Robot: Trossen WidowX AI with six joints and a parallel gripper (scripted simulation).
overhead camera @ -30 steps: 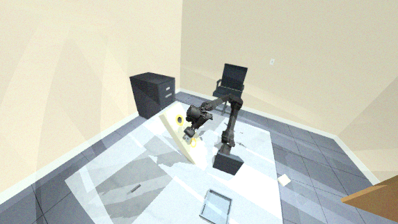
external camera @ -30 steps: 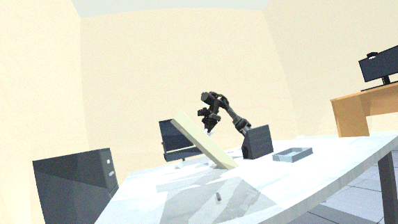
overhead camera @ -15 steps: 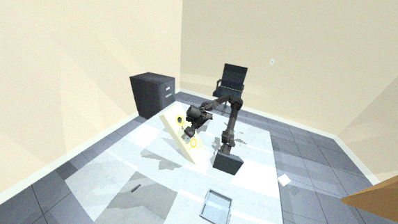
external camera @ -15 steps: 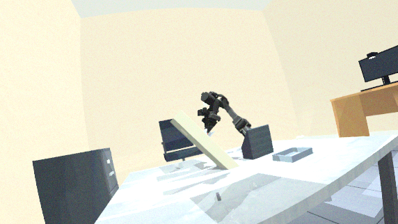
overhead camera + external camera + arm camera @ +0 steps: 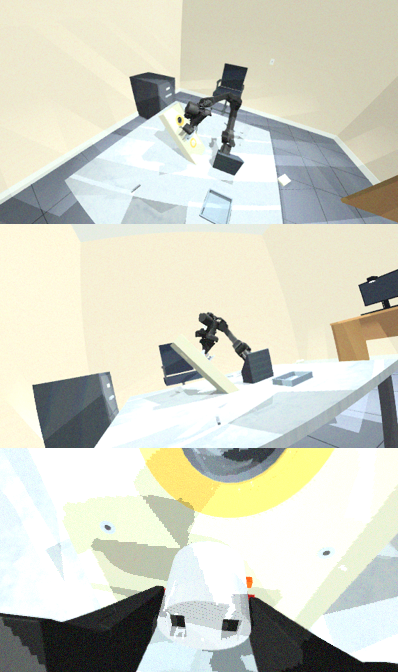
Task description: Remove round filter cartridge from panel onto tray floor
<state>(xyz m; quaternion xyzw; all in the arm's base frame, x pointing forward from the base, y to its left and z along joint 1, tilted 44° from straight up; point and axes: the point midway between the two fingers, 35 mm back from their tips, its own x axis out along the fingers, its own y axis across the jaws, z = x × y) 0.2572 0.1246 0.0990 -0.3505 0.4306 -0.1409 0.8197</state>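
Right now the grey tray is 37 cm behind my gripper tip, 26 cm to the left of it and 23 cm below it. The rest, counted from my gripper tip: white card 78 cm behind, 13 cm to the right, 23 cm below; then round filter cartridge right at my gripper tip; then small grey stick 9 cm ahead, 43 cm to the left, 23 cm below.
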